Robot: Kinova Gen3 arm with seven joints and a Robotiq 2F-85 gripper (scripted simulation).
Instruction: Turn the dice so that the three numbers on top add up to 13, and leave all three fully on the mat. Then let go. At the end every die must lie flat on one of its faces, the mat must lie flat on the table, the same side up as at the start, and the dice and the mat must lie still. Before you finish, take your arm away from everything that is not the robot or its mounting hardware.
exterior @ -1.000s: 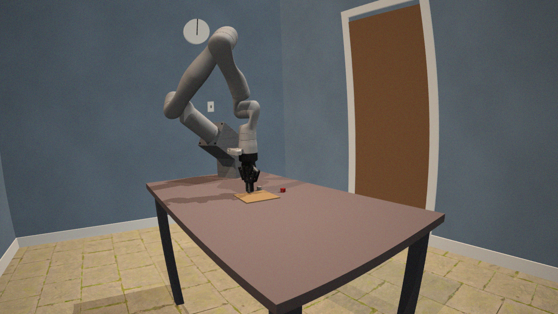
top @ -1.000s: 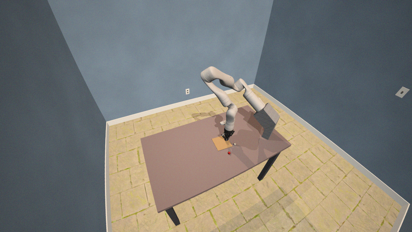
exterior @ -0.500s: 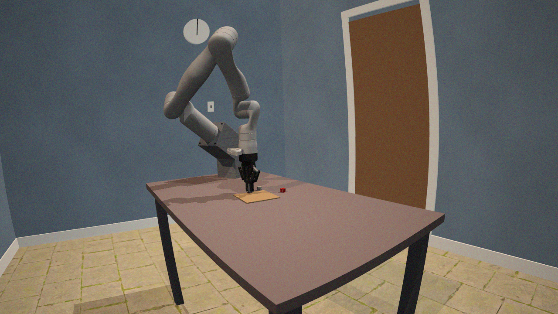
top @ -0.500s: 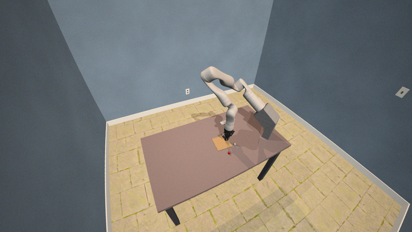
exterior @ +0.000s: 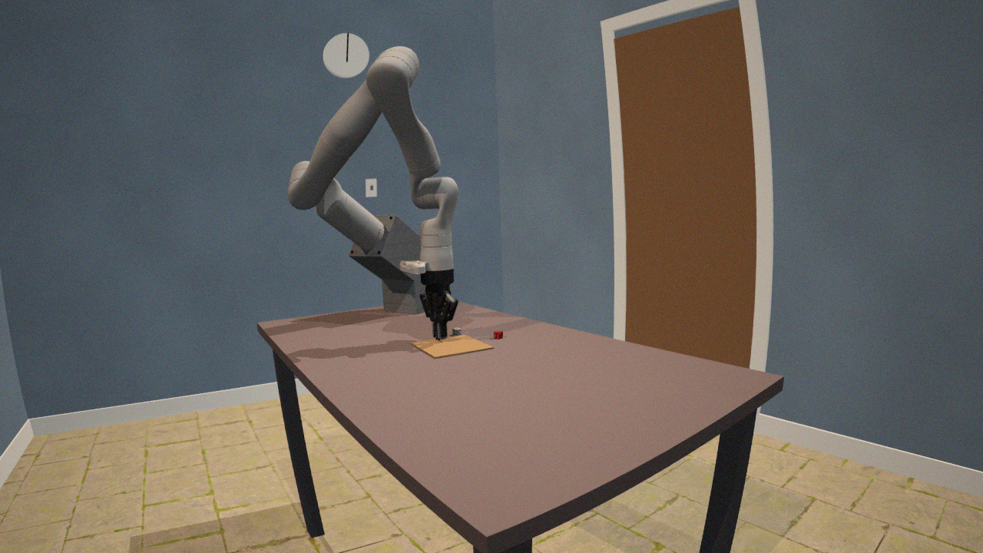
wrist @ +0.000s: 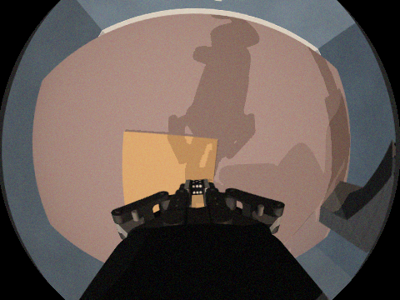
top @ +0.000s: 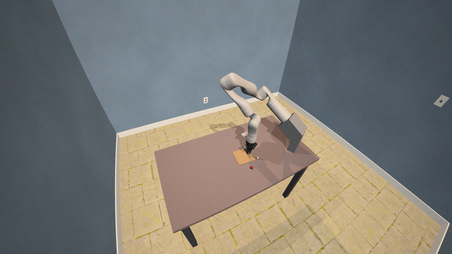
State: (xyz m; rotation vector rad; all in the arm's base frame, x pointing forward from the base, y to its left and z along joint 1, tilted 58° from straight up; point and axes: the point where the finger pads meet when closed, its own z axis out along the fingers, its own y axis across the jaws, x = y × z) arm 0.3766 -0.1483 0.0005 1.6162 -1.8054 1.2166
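The tan mat lies 5 cm ahead of my hand, 1 cm to the right of it and 3 cm below it. Round my hand: red die: 9 cm ahead, 11 cm to the left, 2 cm below.
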